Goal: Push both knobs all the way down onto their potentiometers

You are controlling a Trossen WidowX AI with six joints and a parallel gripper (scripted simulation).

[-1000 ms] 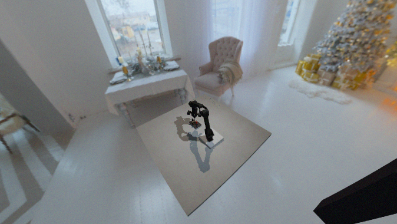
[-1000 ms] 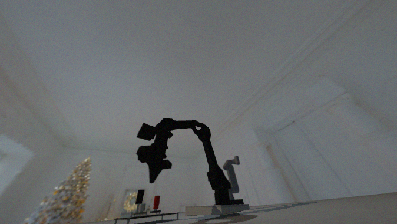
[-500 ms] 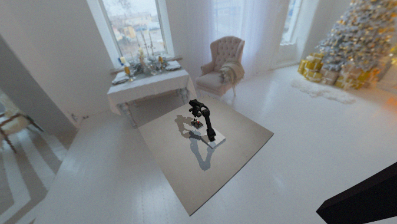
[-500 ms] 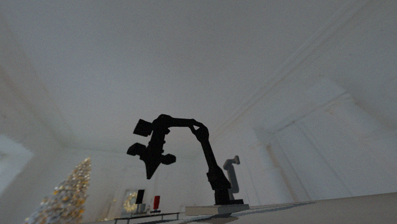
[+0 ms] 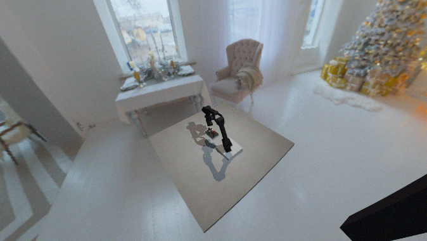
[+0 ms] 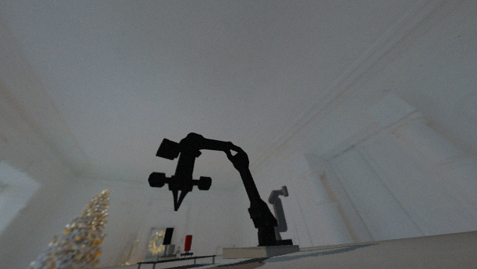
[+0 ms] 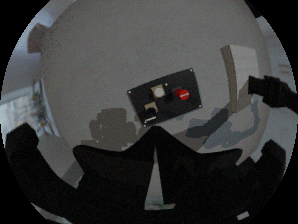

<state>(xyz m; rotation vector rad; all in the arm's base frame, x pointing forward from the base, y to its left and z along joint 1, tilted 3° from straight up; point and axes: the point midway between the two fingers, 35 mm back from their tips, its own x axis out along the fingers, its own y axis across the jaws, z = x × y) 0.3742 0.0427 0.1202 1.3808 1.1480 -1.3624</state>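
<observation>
My gripper tip is 6 cm above the black knob and 1 cm short of it. Also, from my gripper tip: red knob 7 cm below, 5 cm behind, 3 cm to the right.
</observation>
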